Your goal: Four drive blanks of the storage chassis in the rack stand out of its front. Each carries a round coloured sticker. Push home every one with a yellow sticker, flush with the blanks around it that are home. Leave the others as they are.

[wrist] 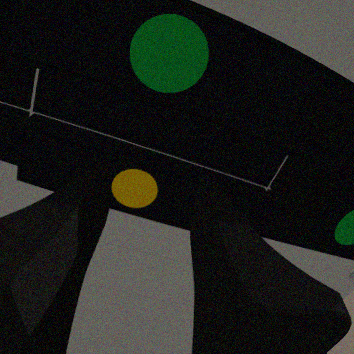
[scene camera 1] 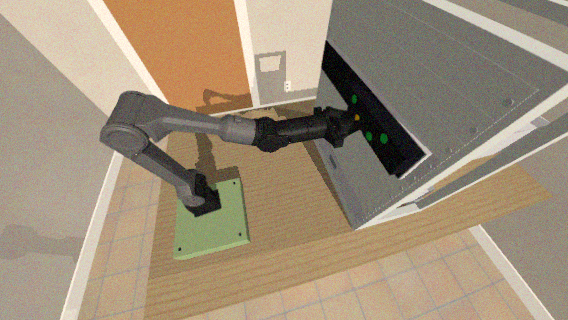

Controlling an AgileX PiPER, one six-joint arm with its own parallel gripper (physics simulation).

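A yellow round sticker (scene camera 1: 357,117) (wrist: 134,188) marks a dark drive blank in the black front of the storage chassis (scene camera 1: 400,162) (wrist: 240,115). My gripper (scene camera 1: 353,120) (wrist: 153,191) is at the chassis front, its two dark fingers on either side of this blank, shut on it. The blank's edges are hard to make out against the black. Three green stickers show in the scene view: one green sticker (scene camera 1: 354,99) above the gripper, and two others, a green sticker (scene camera 1: 369,136) and a green sticker (scene camera 1: 384,138), below it. The wrist view shows a large green sticker (wrist: 169,53) and part of another (wrist: 346,229).
The grey rack housing (scene camera 1: 440,65) surrounds the chassis, with a grey surface (scene camera 1: 350,175) below its front. The arm's base stands on a green plate (scene camera 1: 220,235) on the wooden table (scene camera 1: 285,200). An orange door (scene camera 1: 185,45) is in the wall behind.
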